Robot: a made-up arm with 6 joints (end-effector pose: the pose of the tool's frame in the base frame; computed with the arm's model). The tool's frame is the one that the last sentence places.
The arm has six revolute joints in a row. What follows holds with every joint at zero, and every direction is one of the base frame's. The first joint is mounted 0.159 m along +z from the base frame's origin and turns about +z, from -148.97 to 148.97 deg. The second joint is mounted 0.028 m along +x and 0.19 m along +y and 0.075 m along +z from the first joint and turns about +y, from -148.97 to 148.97 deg. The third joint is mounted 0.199 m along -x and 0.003 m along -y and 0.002 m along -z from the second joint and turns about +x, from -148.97 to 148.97 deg. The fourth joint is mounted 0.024 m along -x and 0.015 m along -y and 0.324 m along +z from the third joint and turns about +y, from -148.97 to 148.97 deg. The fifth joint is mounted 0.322 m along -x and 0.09 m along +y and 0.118 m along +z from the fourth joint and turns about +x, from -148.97 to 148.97 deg. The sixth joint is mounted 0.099 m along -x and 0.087 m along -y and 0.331 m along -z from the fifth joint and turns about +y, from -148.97 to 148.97 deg. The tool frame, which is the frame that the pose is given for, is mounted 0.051 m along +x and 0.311 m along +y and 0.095 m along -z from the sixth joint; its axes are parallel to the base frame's.
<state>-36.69 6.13 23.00 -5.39 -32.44 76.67</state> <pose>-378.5 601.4 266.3 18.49 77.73 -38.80</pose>
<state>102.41 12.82 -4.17 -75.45 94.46 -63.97</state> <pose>-436.5 -704.2 460.4 148.36 30.63 42.97</pose>
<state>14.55 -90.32 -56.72 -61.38 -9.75 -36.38</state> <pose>212.3 293.6 113.5 68.14 155.10 7.55</pose>
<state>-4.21 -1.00 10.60 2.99 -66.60 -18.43</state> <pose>-551.9 6.1 275.9 -55.70 -13.37 6.58</pose>
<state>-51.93 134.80 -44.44 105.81 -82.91 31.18</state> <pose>862.7 -300.4 -136.0 -6.08 -55.05 -122.73</pose>
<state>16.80 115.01 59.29 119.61 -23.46 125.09</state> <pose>771.7 -309.6 154.7 -10.72 -12.39 -54.90</pose>
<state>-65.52 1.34 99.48 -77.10 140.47 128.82</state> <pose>-105.5 828.6 363.1 -30.44 -71.96 50.62</pose>
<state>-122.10 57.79 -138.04 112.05 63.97 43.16</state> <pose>563.5 465.6 -296.9 -0.16 -70.21 101.73</pose>
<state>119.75 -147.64 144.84 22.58 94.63 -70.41</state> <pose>208.4 778.2 396.9 5.90 -108.59 -86.20</pose>
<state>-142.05 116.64 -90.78 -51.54 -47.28 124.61</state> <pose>-191.1 -65.3 538.9 29.59 157.62 -22.98</pose>
